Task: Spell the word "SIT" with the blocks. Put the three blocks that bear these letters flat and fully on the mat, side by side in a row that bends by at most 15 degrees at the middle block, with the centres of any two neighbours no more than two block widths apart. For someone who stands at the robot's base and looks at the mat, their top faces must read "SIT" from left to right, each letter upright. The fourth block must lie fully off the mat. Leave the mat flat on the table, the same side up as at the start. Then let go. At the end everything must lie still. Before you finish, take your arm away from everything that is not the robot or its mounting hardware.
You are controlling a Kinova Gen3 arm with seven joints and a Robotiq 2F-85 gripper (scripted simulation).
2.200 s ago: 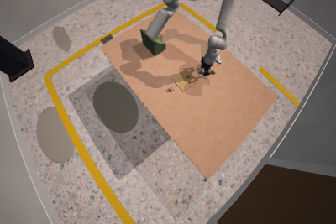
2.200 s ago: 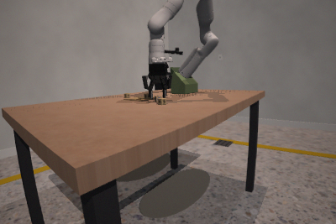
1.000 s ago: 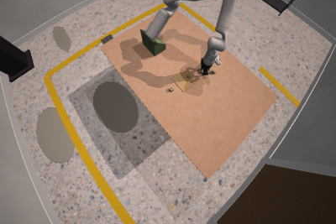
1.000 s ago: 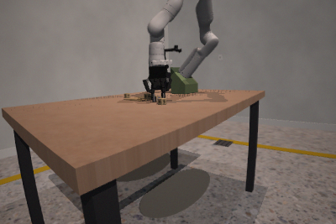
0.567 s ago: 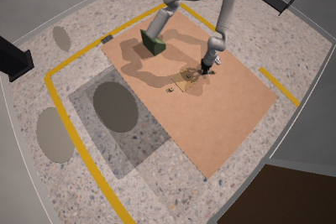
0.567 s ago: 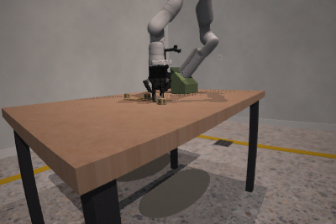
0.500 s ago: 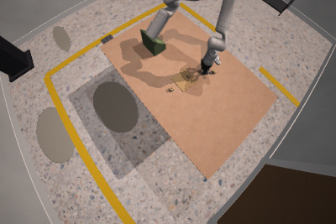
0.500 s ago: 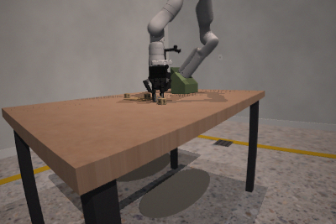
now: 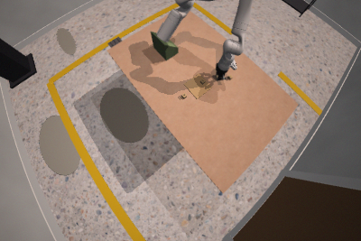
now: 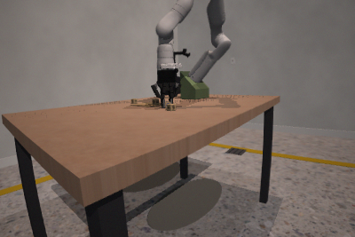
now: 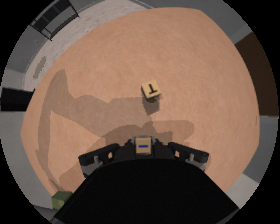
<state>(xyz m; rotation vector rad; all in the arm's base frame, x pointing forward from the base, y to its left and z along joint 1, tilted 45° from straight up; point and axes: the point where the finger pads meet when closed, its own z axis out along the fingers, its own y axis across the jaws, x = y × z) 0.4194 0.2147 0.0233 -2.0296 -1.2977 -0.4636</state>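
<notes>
Right now my hand is 150 mm to the left of the tan mat, 30 mm past it and 20 mm above it.
</notes>
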